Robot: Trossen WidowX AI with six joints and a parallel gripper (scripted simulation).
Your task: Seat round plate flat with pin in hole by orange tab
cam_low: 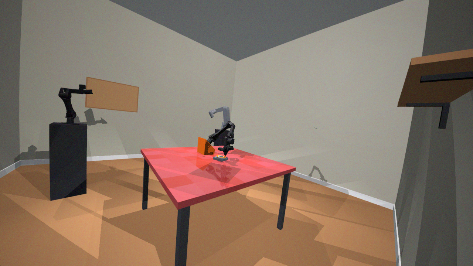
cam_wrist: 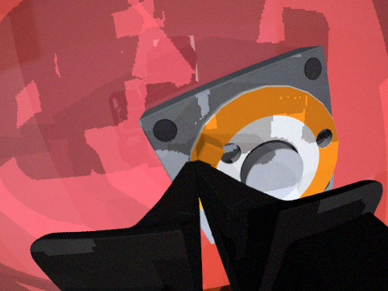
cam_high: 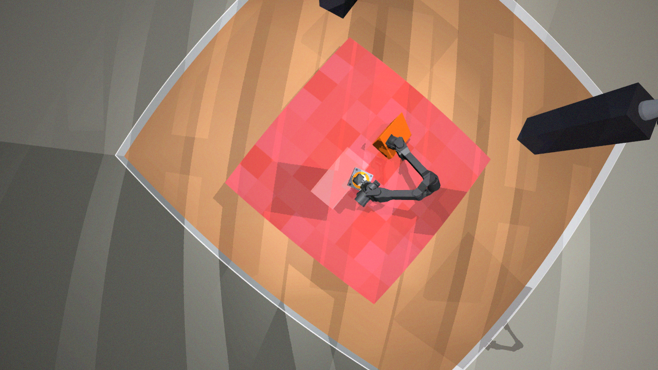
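My gripper tip is now 30 mm to the left of the round plate and 10 mm past it. Also, from my gripper tip: grey square base 50 mm to the right, 20 mm behind, 10 mm below.
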